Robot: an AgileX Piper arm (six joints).
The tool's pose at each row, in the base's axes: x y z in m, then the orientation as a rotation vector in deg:
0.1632 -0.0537 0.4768 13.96 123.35 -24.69
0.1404 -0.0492 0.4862 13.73 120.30 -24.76
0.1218 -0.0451 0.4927 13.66 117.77 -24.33
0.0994 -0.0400 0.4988 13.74 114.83 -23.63
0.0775 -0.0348 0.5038 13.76 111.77 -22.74
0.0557 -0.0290 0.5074 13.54 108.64 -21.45
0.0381 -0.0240 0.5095 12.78 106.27 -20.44
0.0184 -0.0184 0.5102 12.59 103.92 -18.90
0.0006 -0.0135 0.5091 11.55 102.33 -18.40
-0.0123 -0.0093 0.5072 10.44 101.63 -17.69
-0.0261 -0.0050 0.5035 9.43 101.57 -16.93
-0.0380 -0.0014 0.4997 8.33 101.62 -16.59
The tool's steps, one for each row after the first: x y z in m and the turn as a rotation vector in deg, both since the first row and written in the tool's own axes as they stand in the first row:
0.0055 -0.0054 -0.0239 0.19 -3.00 0.42
0.0110 -0.0091 -0.0429 0.05 -5.48 1.05
0.0190 -0.0131 -0.0649 -0.20 -8.34 1.98
0.0276 -0.0165 -0.0860 -0.61 -11.33 2.97
0.0373 -0.0191 -0.1065 -1.40 -14.45 3.97
0.0458 -0.0208 -0.1228 -2.27 -16.94 4.31
0.0567 -0.0222 -0.1401 -3.33 -19.30 5.29
0.0679 -0.0233 -0.1547 -4.00 -21.08 5.05
0.0770 -0.0233 -0.1650 -4.94 -22.01 4.65
0.0880 -0.0231 -0.1750 -5.93 -22.29 4.22
0.0980 -0.0228 -0.1833 -6.63 -22.47 3.52

